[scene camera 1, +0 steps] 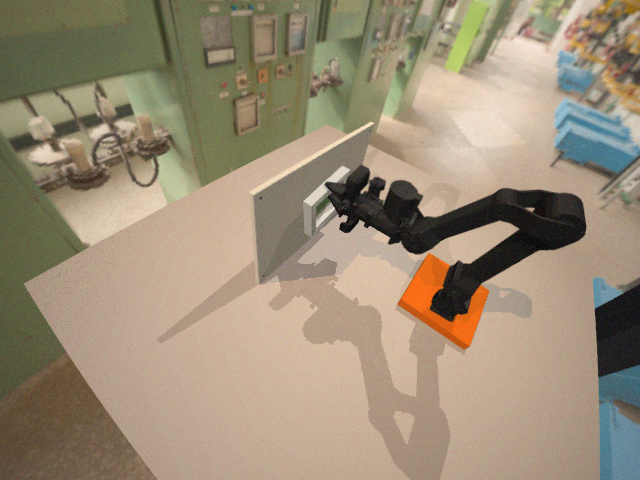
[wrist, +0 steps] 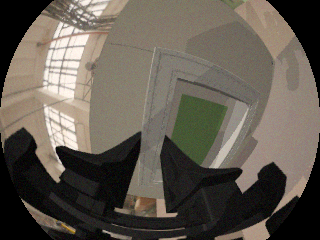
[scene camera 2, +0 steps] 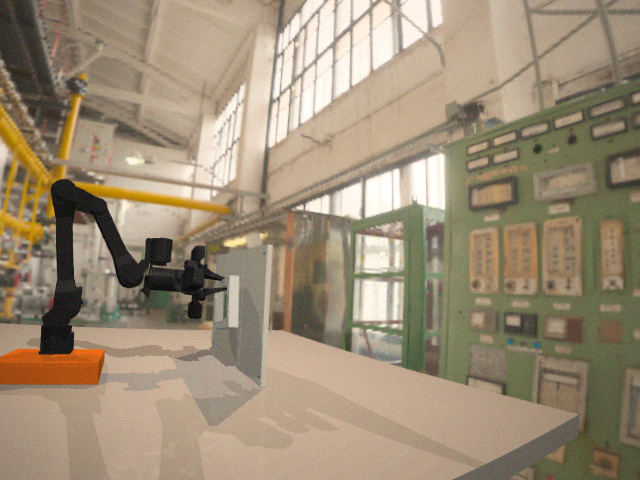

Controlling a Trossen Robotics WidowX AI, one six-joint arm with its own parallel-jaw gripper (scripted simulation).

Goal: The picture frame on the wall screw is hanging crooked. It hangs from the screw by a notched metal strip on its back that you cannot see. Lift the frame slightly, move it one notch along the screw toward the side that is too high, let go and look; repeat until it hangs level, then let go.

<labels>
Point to a grey wall board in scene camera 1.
276, 206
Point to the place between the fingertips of the gripper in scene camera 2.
At 228, 284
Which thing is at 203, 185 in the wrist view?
The gripper.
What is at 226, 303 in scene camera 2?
A white picture frame.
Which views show the gripper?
Scene camera 1, the wrist view and scene camera 2: all of them.
</labels>
